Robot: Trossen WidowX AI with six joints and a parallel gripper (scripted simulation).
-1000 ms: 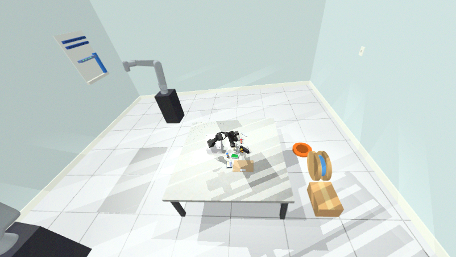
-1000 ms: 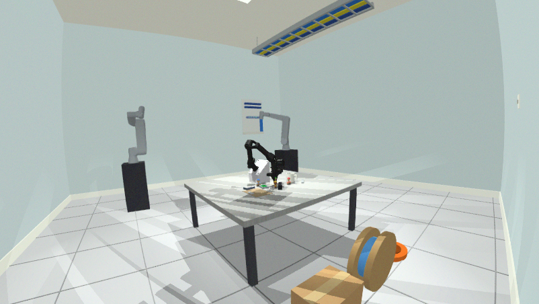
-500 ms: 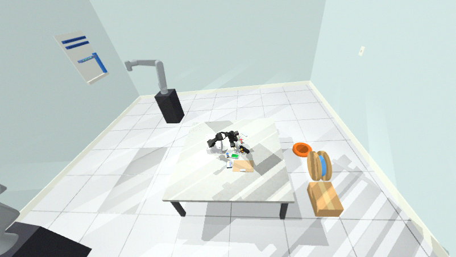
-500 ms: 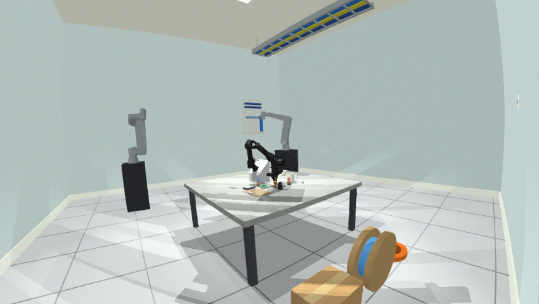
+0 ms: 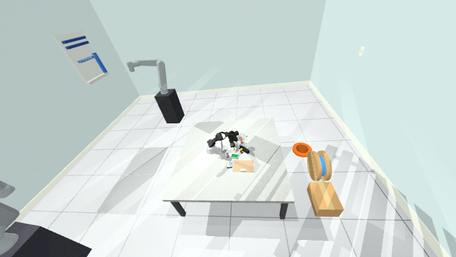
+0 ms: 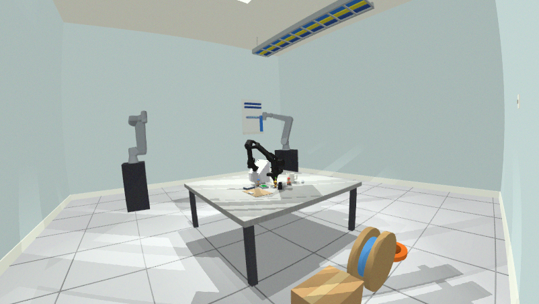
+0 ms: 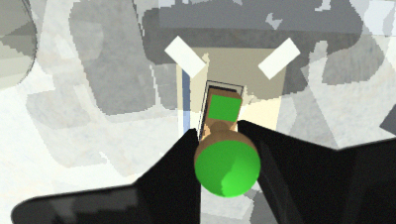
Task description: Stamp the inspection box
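The cream card is 3 cm below my gripper tip and 1 cm to the right of it. From my gripper tip the other things lie so: green-knobbed stamp right at my gripper tip; yellow-knobbed stamp 13 cm ahead, 9 cm to the right; red-knobbed stamp 11 cm ahead, 8 cm to the left.
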